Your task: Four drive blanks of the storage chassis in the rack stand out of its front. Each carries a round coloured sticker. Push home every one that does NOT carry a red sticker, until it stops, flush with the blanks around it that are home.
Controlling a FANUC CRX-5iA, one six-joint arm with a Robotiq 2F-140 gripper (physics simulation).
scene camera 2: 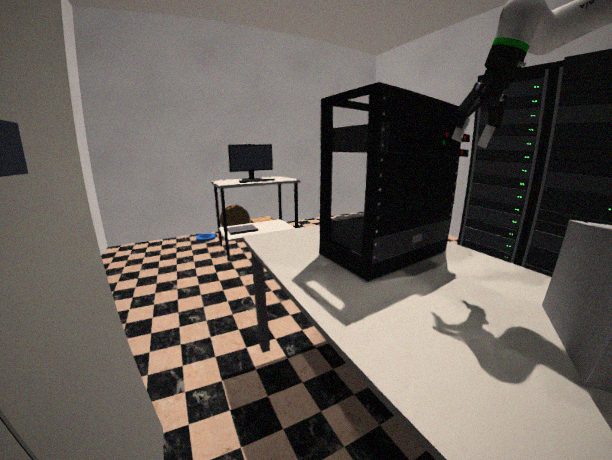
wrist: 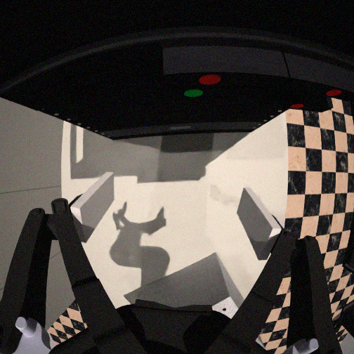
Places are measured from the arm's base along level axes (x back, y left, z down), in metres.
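Where they show: gripper, between the fingertips: (scene camera 2: 469, 143).
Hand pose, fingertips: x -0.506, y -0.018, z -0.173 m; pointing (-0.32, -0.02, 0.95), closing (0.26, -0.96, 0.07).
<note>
After its pixels a point has its place.
The black rack (scene camera 2: 371, 200) @[x -0.694, y 0.220, z 0.012 m] (wrist: 125, 112) stands on the table, its chassis front very dark. A green sticker (scene camera 2: 444, 142) @[x -0.601, y -0.051, z -0.178 m] (wrist: 193, 93) sits just below and left of a red sticker (wrist: 210, 79) in the wrist view. Two more red stickers (wrist: 334, 93) (wrist: 297, 106) are further right there, one above the other. Grey top faces of projecting blanks (wrist: 225, 60) show above the upper red stickers. How far the green-stickered blank stands out is hard to tell. My gripper (scene camera 2: 472, 135) @[x -0.506, y -0.018, z -0.173 m] (wrist: 177, 193) is open and empty, in front of the rack, with its fingers pointing down and apart from the stickers in the wrist view.
The white table (scene camera 2: 380, 345) @[x -0.468, y 0.427, z 0.294 m] carries the rack and a grey block-like object (scene camera 2: 580, 285) @[x -0.153, y 0.063, z 0.142 m] (wrist: 187, 280) at the right. Tall server cabinets (scene camera 2: 555, 150) with green lights stand behind. A desk with a monitor (scene camera 2: 250, 157) is at the back left, beyond the checkered floor.
</note>
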